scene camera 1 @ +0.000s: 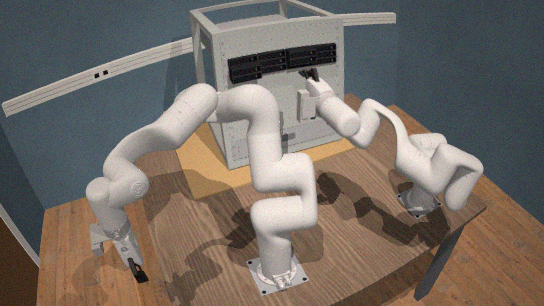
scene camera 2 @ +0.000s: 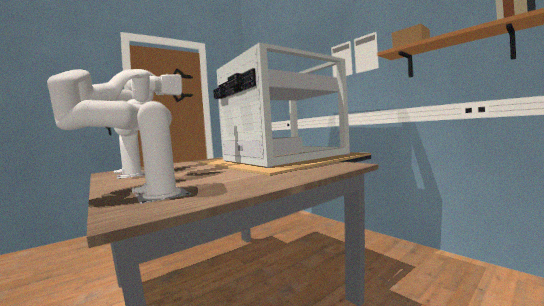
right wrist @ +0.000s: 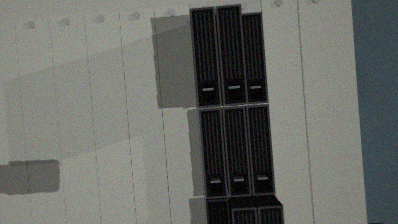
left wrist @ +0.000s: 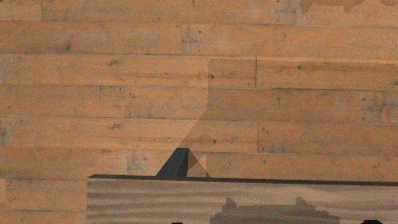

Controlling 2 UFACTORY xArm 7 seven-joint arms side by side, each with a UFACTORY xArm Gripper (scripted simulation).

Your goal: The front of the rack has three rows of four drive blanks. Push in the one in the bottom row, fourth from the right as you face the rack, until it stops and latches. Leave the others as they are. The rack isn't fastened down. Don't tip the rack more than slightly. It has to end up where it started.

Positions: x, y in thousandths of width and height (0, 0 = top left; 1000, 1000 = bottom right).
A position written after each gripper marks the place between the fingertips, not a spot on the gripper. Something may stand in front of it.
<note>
In view: the left gripper (scene camera 1: 256, 877), a rack (scene camera 1: 440, 126), a drive blank (right wrist: 511, 123), a drive blank (right wrist: 577, 127), a drive blank (right wrist: 637, 158), a drive blank (right wrist: 531, 583) and a drive blank (right wrist: 649, 565).
The rack is seen too in scene camera 2 (scene camera 2: 464, 345) and in the right wrist view (right wrist: 268, 525). The left wrist view misses the rack: it is out of frame.
</note>
